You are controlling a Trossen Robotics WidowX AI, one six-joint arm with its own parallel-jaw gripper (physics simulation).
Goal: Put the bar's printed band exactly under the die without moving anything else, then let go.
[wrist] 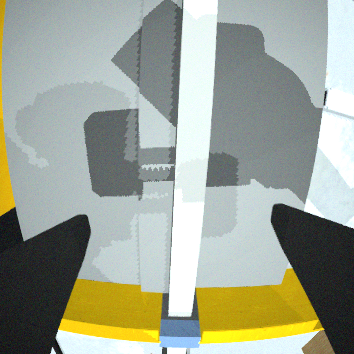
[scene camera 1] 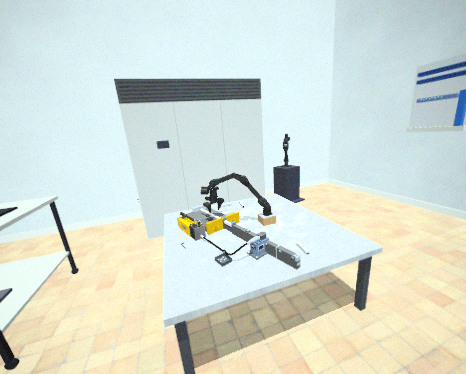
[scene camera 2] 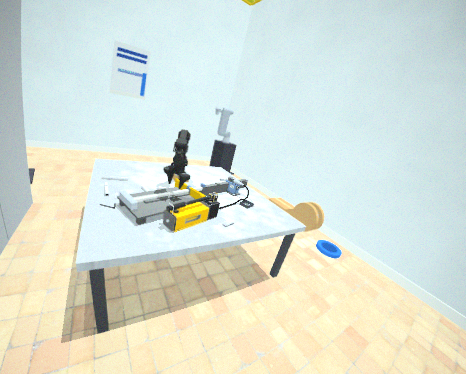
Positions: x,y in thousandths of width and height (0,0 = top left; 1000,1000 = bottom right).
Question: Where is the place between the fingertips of my gripper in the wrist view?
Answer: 510,620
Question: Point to a pale bar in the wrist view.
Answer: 561,100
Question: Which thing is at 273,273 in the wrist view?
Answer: A die fixture.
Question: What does my gripper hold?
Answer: Nothing.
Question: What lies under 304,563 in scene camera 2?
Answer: A die fixture.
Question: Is my gripper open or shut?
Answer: Open.
